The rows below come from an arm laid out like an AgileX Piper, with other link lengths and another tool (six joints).
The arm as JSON. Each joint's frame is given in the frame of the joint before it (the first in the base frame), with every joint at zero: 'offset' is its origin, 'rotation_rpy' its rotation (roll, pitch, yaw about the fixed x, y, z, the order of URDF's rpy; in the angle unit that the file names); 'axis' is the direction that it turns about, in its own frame. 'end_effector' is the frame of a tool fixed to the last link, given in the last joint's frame.
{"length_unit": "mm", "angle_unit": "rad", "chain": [
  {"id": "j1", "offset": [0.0, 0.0, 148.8], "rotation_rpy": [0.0, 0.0, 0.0], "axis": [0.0, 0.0, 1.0]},
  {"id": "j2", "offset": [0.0, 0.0, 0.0], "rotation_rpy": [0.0, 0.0, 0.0], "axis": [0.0, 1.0, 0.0]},
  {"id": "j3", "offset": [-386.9, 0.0, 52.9], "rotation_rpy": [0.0, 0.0, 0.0], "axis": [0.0, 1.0, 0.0]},
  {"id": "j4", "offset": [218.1, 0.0, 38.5], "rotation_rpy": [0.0, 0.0, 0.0], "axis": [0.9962, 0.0, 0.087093]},
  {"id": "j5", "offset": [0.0, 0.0, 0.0], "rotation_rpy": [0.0, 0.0, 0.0], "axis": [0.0, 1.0, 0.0]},
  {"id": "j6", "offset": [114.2, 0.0, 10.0], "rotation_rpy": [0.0, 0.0, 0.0], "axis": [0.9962, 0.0, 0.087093]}
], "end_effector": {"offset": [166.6, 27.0, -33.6], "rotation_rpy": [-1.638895, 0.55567, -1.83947]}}
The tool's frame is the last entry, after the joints.
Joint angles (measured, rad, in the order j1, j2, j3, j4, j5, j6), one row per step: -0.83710 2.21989 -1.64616 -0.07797 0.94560 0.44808; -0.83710 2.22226 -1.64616 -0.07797 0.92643 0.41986; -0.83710 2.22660 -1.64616 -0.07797 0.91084 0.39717; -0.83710 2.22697 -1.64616 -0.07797 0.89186 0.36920; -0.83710 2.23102 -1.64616 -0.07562 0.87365 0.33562; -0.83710 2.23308 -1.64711 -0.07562 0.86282 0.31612; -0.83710 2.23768 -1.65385 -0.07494 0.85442 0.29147; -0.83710 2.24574 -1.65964 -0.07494 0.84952 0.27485; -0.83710 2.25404 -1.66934 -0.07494 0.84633 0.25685; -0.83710 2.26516 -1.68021 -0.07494 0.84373 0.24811
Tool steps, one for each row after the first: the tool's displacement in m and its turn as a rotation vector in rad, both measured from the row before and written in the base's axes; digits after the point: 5 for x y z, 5 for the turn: 0.00206 -0.00342 -0.00111 -0.01344 -0.00745 0.02917; 0.00154 -0.00264 -0.00206 -0.00935 -0.00426 0.02342; 0.00216 -0.00360 -0.00005 -0.01534 -0.00814 0.02878; 0.00190 -0.00285 -0.00183 -0.01149 -0.00534 0.03300; 0.00115 -0.00222 -0.00072 -0.00876 -0.00307 0.01978; 0.00179 -0.00305 -0.00076 -0.00970 -0.00285 0.02427; 0.00094 -0.00196 -0.00277 -0.00358 0.00146 0.01651; 0.00147 -0.00268 -0.00208 -0.00527 0.00052 0.01772; 0.00194 -0.00265 -0.00324 -0.00264 0.00016 0.00867
